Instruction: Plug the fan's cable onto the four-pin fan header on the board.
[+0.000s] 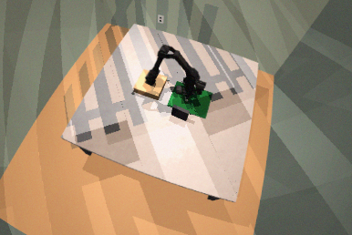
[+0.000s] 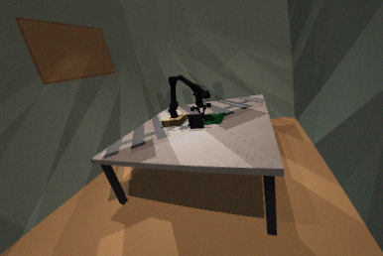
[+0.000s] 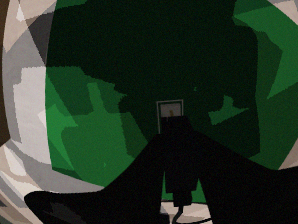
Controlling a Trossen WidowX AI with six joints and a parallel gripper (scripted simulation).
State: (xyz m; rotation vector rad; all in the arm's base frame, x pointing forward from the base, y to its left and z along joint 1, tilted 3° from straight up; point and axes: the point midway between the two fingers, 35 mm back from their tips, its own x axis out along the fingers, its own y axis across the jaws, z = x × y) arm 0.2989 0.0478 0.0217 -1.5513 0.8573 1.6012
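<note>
The four-pin fan header is 40 mm below my gripper tip. The rest, counted from my gripper tip: black fan plug: 10 mm above; green circuit board: 50 mm below, 30 mm ahead, 20 mm to the left; black fan: 160 mm to the right, 20 mm ahead, 20 mm above.
</note>
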